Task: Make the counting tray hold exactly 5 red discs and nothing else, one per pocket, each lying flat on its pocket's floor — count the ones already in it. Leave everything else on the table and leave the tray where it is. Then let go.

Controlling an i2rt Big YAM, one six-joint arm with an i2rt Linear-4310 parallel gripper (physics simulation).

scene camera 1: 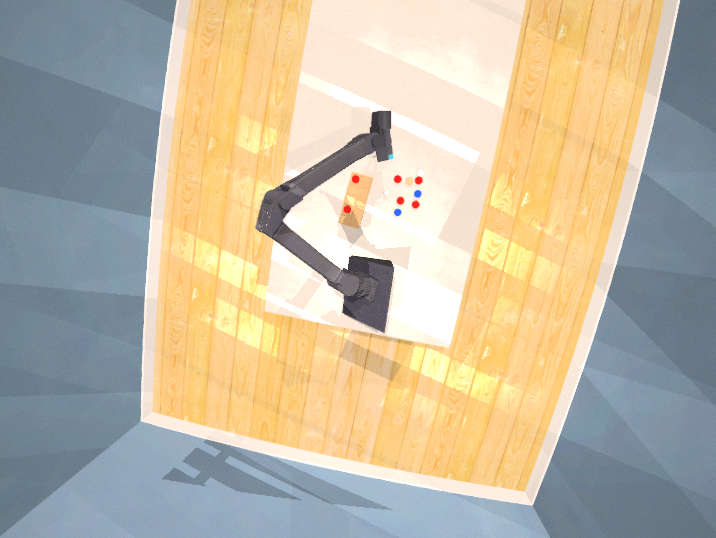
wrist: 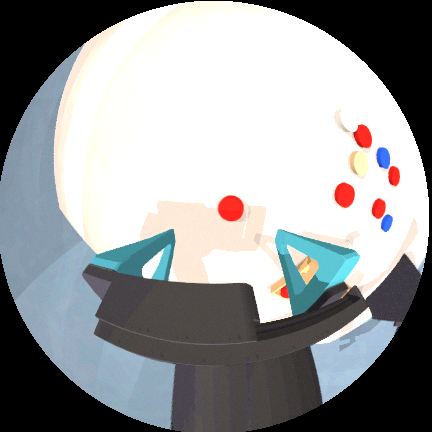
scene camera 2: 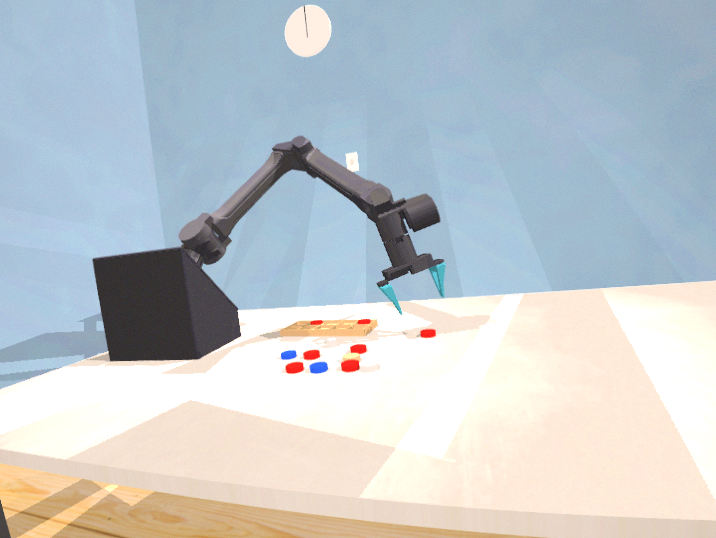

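Note:
The counting tray (scene camera 1: 365,183) (scene camera 2: 324,332) is a wooden pocket tray. One red disc (scene camera 1: 355,179) (scene camera 2: 363,321) is at its far end, another red disc (scene camera 1: 347,209) (scene camera 2: 316,322) nearer the base. A lone red disc (scene camera 2: 427,333) (wrist: 230,208) lies flat on the table beyond the tray; the arm hides it in scene camera 1. My gripper (scene camera 2: 422,305) (wrist: 226,235) is open and empty, above the table near that disc, which shows ahead of the fingertips in the wrist view. Several red discs, including one (scene camera 1: 397,179) (scene camera 2: 358,348) (wrist: 344,195) nearest the tray's far end, lie in a group beside the tray.
Among the group are a blue disc (scene camera 1: 417,193) (scene camera 2: 318,367) (wrist: 383,157), another blue disc (scene camera 1: 397,212) (scene camera 2: 288,354) (wrist: 386,223), a cream disc (scene camera 1: 409,181) (scene camera 2: 350,357) (wrist: 359,163) and a white disc (scene camera 1: 420,172) (wrist: 348,120). The black base (scene camera 2: 150,306) stands at the tray's near end.

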